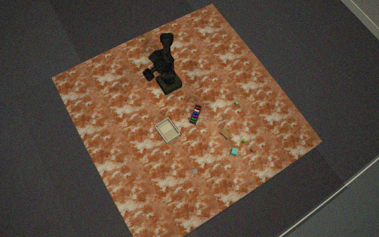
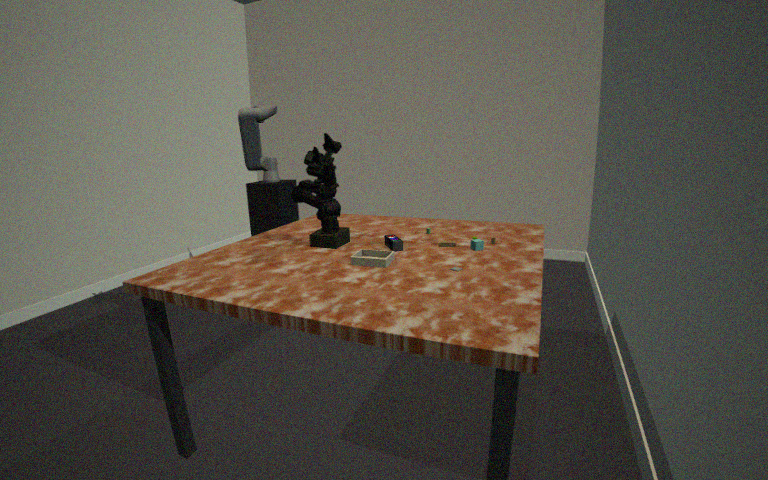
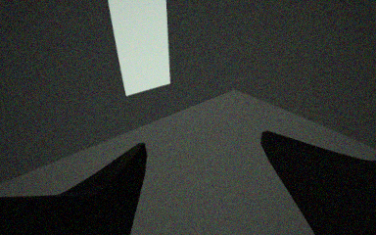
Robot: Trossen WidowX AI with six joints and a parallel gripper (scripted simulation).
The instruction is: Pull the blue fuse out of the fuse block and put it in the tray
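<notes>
The blue fuse lies 410 mm below my gripper tip, 230 mm ahead of it and 150 mm to the left of it. Also, from my gripper tip: cream tray (430 mm below, 200 mm ahead, 60 mm to the right); then grey square (500 mm ahead, 430 mm below, 80 mm to the right); then brown flat piece (440 mm ahead, 430 mm below, 210 mm to the left).
</notes>
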